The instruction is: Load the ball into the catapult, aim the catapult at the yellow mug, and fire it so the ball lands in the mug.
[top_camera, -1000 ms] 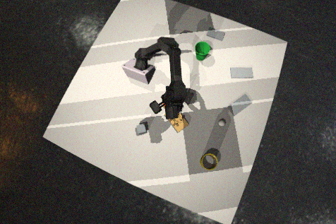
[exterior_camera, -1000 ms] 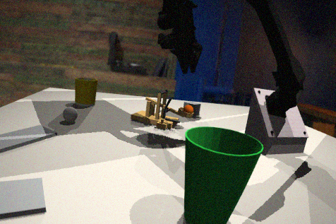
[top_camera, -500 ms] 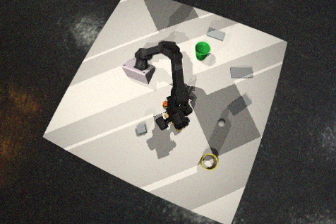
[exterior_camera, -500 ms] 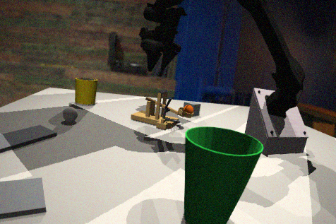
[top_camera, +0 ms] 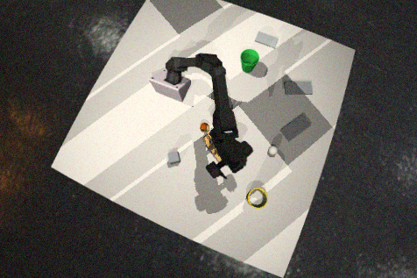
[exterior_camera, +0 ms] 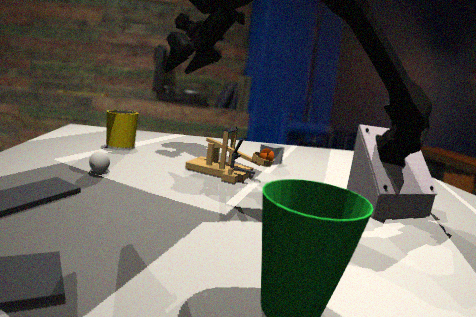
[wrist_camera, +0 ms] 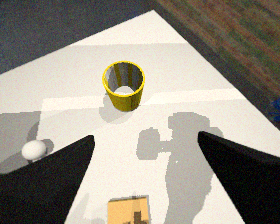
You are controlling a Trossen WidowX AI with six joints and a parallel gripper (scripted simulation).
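Now: gripper tip 23 cm past the orange ball, 16 cm above it and 14 cm to the right of it. Round my gripper tip: wooden catapult: 17 cm below, 17 cm behind, 13 cm to the left; then white ball: 20 cm to the left, 20 cm below, 12 cm ahead; then yellow mug: 19 cm below, 14 cm ahead, 4 cm to the right.
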